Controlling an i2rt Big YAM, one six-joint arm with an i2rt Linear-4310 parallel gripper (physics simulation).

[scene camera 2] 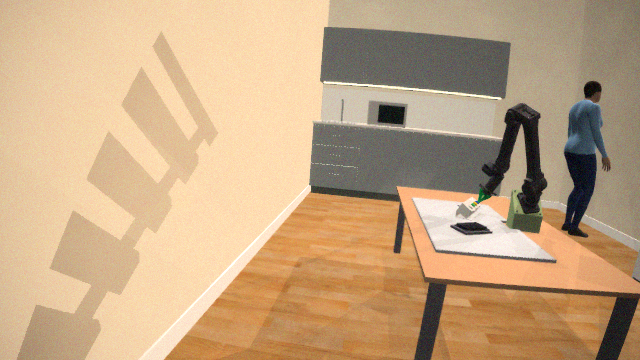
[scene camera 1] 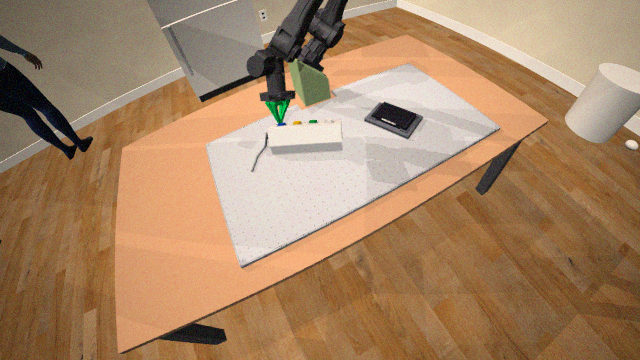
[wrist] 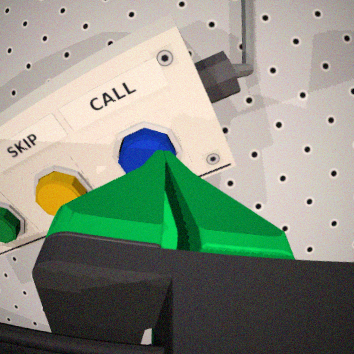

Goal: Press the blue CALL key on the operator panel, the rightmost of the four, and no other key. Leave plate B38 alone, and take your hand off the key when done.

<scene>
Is my gripper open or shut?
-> Shut.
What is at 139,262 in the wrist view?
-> My gripper.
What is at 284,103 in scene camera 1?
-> My gripper.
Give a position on a blue key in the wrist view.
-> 138,146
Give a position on a yellow key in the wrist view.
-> At 55,188
</scene>
